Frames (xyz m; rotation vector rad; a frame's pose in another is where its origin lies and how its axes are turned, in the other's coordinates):
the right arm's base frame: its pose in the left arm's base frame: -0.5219 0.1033 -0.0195 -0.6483 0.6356 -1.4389
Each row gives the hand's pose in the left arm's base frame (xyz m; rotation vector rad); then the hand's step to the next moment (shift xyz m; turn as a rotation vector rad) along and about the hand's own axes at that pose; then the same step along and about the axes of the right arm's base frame.
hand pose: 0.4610 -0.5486 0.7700 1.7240 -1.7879 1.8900
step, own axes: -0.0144 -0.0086 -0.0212 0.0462 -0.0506 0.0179
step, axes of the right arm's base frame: -0.0269 -0.0024 -0.0003 0.0244 -0.0277 0.0604
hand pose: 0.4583 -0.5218 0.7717 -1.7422 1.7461 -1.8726
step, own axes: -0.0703 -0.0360 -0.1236 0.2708 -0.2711 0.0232
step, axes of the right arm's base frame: -0.1420 -0.0322 -0.0176 0.0962 -0.2138 0.3040
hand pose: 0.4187 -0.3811 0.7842 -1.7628 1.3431 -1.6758
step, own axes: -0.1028 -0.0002 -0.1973 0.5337 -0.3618 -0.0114
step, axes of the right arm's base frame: -0.1553 -0.0975 -0.1259 0.2502 -0.4123 0.4281
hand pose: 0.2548 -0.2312 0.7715 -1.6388 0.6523 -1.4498
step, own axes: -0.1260 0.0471 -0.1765 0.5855 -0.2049 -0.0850
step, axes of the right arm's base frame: -0.0416 -0.0468 -0.2129 0.3912 -0.3651 0.3251
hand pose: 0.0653 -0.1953 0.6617 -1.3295 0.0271 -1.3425
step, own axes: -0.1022 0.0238 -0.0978 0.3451 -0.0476 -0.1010
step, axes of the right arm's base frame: -0.0010 0.0282 -0.1406 0.2877 -0.1573 0.1551
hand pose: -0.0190 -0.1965 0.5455 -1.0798 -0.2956 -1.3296
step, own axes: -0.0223 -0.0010 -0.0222 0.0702 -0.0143 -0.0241
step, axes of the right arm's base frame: 0.0024 0.0091 -0.0300 0.0604 -0.0360 0.0277
